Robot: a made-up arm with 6 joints. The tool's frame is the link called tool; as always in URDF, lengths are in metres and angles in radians. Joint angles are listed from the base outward.
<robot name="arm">
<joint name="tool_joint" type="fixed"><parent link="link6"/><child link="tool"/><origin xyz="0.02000 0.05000 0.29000" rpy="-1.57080 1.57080 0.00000"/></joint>
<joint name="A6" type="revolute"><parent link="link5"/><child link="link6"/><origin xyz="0.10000 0.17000 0.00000" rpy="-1.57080 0.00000 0.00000"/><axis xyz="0 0 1"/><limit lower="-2.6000" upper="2.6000"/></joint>
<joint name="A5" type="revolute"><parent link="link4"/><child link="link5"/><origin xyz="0.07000 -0.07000 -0.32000" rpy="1.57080 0.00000 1.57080"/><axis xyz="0 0 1"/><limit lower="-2.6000" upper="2.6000"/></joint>
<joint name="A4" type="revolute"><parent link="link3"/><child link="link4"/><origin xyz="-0.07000 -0.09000 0.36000" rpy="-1.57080 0.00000 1.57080"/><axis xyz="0 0 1"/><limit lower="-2.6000" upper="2.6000"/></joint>
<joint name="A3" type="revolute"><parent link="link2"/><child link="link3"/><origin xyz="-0.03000 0.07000 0.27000" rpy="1.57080 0.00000 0.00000"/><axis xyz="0 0 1"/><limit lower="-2.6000" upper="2.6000"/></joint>
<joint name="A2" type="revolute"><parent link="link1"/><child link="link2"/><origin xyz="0.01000 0.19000 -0.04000" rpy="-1.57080 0.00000 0.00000"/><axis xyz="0 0 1"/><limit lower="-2.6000" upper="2.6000"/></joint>
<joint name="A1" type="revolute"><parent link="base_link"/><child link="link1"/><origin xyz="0.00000 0.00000 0.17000" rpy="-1.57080 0.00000 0.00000"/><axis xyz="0 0 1"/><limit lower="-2.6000" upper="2.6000"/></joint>
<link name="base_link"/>
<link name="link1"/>
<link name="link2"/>
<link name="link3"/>
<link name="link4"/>
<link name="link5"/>
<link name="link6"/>
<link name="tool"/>
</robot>
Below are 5 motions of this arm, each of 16 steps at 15 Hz.
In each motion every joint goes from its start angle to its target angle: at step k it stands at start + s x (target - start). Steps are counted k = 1, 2, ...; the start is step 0. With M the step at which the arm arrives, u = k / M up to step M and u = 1 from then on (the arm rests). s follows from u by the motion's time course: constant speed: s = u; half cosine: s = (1 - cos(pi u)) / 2; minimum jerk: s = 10 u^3 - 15 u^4 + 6 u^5.
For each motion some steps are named. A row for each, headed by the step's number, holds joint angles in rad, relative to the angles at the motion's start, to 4 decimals.
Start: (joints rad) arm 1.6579 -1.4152 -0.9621 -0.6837 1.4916 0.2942
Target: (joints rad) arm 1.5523 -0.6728 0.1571 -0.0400 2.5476 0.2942
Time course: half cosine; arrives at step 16
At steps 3, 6, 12, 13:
3: -0.0089 0.0626 0.0943 0.0542 0.0890 0.0000
6: -0.0326 0.2291 0.3455 0.1987 0.3259 0.0000
12: -0.0901 0.6337 0.9553 0.5494 0.9014 0.0000
13: -0.0967 0.6798 1.0249 0.5895 0.9670 0.0000

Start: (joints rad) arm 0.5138 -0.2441 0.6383 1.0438 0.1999 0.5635
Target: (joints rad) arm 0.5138 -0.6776 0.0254 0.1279 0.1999 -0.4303
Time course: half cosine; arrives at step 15
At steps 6, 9, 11, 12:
6: 0.0000 -0.1498 -0.2118 -0.3164 0.0000 -0.3433
9: 0.0000 -0.2837 -0.4011 -0.5995 0.0000 -0.6505
11: 0.0000 -0.3618 -0.5115 -0.7644 0.0000 -0.8294
12: 0.0000 -0.3921 -0.5544 -0.8284 0.0000 -0.8989

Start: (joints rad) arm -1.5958 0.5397 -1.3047 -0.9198 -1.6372 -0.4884
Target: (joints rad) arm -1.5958 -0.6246 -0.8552 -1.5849 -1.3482 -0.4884
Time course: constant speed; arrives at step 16
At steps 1, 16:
1: 0.0000 -0.0728 0.0281 -0.0416 0.0181 0.0000
16: 0.0000 -1.1643 0.4495 -0.6651 0.2890 0.0000

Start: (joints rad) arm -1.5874 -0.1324 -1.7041 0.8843 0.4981 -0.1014
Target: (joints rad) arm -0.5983 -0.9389 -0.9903 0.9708 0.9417 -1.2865
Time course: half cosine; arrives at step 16
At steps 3, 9, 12, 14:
3: 0.0833 -0.0680 0.0601 0.0073 0.0374 -0.0999
9: 0.5910 -0.4819 0.4265 0.0517 0.2651 -0.7082
12: 0.8442 -0.6884 0.6093 0.0738 0.3786 -1.0115
14: 0.9515 -0.7758 0.6866 0.0832 0.4267 -1.1400

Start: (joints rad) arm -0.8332 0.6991 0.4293 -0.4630 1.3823 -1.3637
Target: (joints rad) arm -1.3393 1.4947 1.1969 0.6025 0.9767 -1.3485
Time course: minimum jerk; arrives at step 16
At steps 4, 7, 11, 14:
4: -0.0524 0.0824 0.0795 0.1103 -0.0420 0.0016
7: -0.1944 0.3055 0.2948 0.4092 -0.1558 0.0058
11: -0.4150 0.6524 0.6294 0.8737 -0.3326 0.0125
14: -0.4980 0.7828 0.7553 1.0484 -0.3991 0.0150

